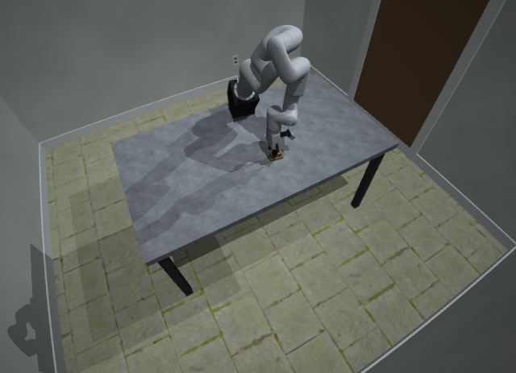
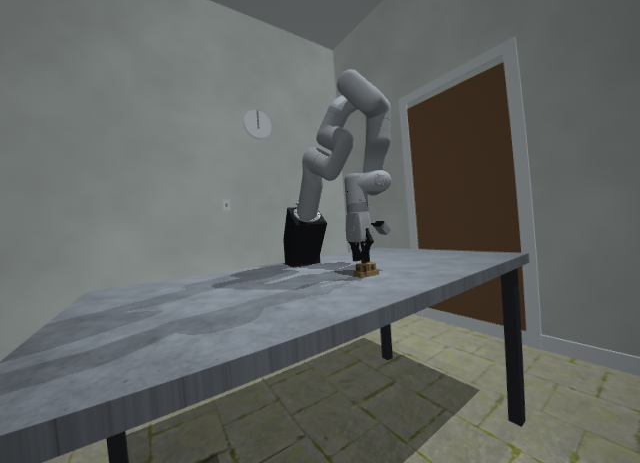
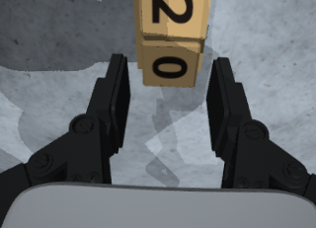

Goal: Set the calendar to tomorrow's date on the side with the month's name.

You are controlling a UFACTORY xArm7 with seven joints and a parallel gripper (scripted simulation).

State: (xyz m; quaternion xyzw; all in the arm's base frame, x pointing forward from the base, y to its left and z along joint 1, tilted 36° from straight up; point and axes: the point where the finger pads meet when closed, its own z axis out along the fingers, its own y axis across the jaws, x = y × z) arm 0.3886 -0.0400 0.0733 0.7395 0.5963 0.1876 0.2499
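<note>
Right now my hand is 2 cm to the right of the wooden calendar tray and 6 cm above it.
</note>
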